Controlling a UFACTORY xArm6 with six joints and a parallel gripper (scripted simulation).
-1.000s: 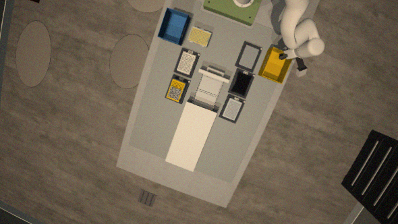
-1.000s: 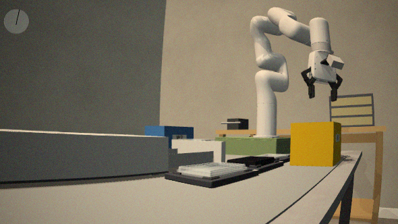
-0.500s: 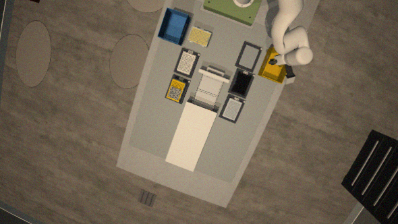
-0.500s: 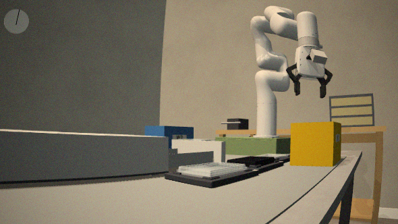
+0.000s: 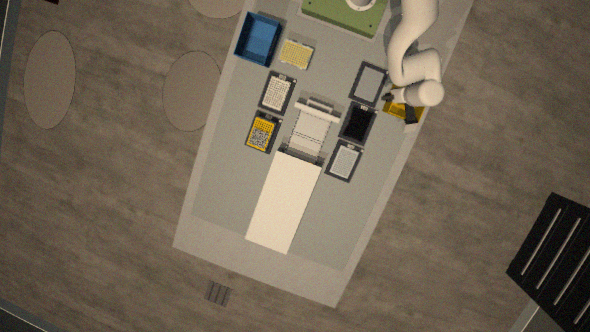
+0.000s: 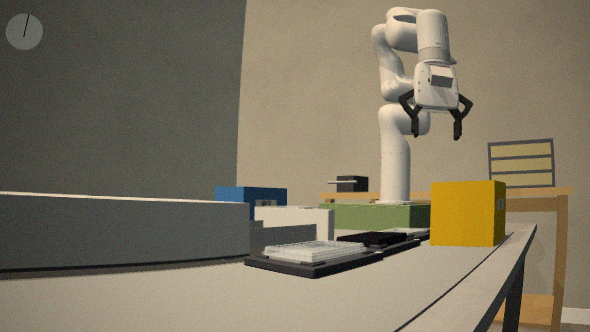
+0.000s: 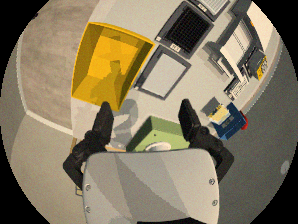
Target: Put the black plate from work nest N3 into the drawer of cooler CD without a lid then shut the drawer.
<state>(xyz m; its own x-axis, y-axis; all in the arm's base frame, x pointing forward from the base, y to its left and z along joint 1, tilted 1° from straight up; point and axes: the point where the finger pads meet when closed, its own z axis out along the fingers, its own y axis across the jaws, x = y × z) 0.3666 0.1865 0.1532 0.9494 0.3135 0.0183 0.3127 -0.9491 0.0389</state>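
The black plate lies 20 cm below my hand, 14 cm ahead of it and 10 cm to the right of it. Round my hand: yellow bin (19 cm below, 7 cm to the left, 1 cm behind); then yellow tip box (50 cm to the right, 24 cm ahead, 17 cm below); then drawer (30 cm to the right, 21 cm ahead, 20 cm below).
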